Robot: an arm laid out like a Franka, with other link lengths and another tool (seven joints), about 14 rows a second.
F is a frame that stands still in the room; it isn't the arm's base.
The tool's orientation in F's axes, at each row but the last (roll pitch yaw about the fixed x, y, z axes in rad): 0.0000 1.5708 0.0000; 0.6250 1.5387 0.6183; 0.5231 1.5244 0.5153; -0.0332 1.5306 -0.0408; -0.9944 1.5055 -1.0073; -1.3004 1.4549 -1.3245; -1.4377 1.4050 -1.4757; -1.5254 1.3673 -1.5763
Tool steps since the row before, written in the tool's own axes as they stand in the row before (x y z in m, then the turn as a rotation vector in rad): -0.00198 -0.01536 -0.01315 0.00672 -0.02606 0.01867; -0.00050 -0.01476 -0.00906 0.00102 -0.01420 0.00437; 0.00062 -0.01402 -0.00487 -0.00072 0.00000 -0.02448; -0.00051 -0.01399 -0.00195 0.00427 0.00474 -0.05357; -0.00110 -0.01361 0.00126 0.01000 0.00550 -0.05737; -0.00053 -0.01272 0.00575 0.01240 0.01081 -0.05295; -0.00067 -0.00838 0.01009 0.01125 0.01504 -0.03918; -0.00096 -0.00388 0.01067 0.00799 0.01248 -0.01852
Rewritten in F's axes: -0.01315 -0.01536 0.00198 0.01867 -0.02606 -0.00672; -0.00917 -0.01470 -0.00001 0.00430 -0.01421 -0.00117; -0.00494 -0.01396 -0.00114 -0.02449 0.00019 -0.00026; -0.00208 -0.01397 0.00045 -0.05332 0.00514 -0.00642; 0.00103 -0.01354 0.00189 -0.05690 0.00562 -0.01232; 0.00540 -0.01271 0.00212 -0.05228 0.01053 -0.01516; 0.00974 -0.00852 0.00225 -0.03838 0.01439 -0.01441; 0.01046 -0.00413 0.00182 -0.01787 0.01152 -0.01051
